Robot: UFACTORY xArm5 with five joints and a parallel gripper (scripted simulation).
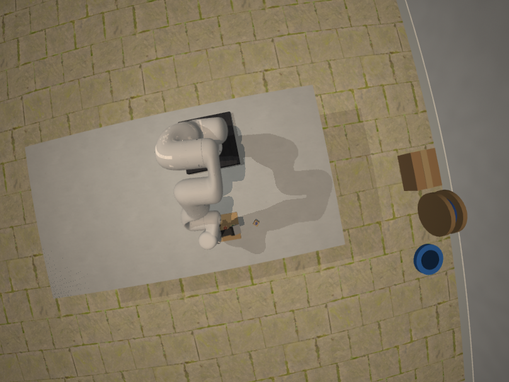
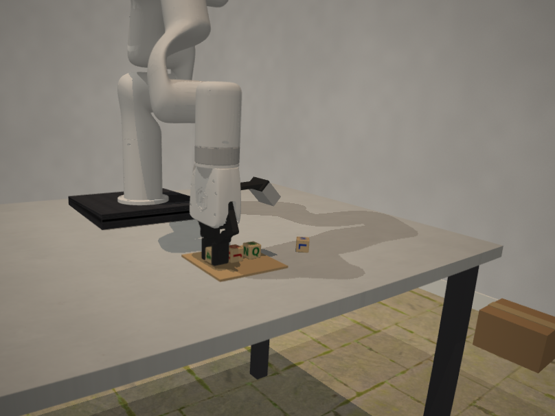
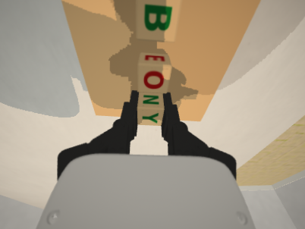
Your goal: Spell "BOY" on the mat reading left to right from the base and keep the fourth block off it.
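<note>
My gripper is now 40 mm to the right of the tan mat and 30 mm above it.
</note>
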